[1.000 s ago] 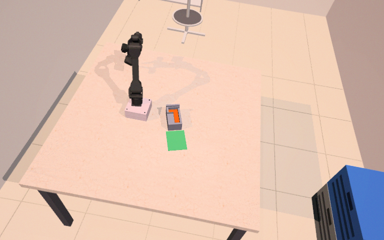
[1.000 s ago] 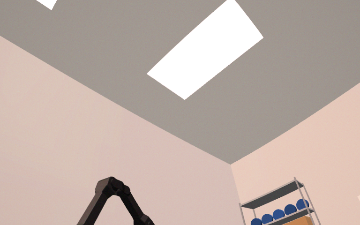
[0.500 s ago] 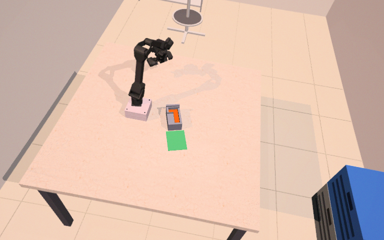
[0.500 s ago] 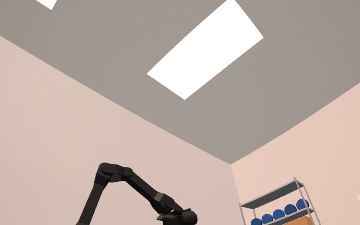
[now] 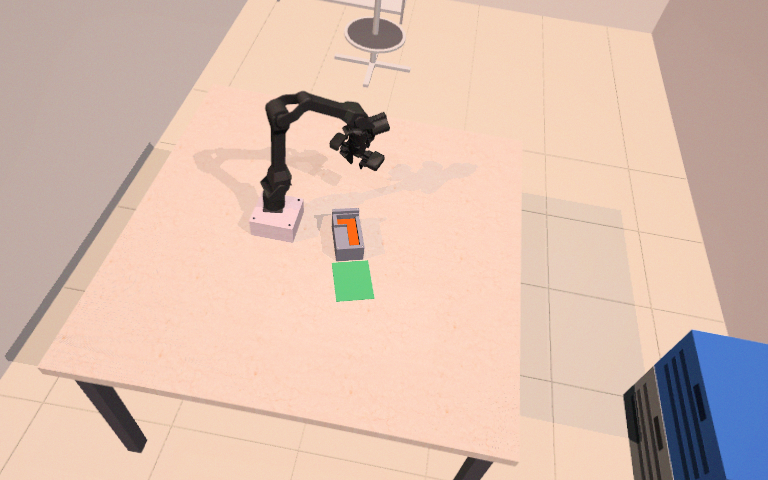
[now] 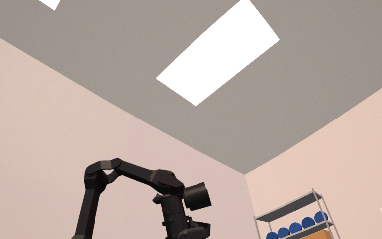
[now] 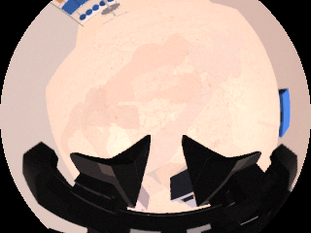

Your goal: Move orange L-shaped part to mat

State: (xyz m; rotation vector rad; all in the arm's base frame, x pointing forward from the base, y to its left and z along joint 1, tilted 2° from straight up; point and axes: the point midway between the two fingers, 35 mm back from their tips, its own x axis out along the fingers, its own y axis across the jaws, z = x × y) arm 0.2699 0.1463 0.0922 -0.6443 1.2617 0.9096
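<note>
Now: gripper tip 23 cm to the left of the orange L-shaped part, 7 cm above it and 3 cm past it. Round my gripper tip: green mat: 40 cm to the right, 14 cm below.
</note>
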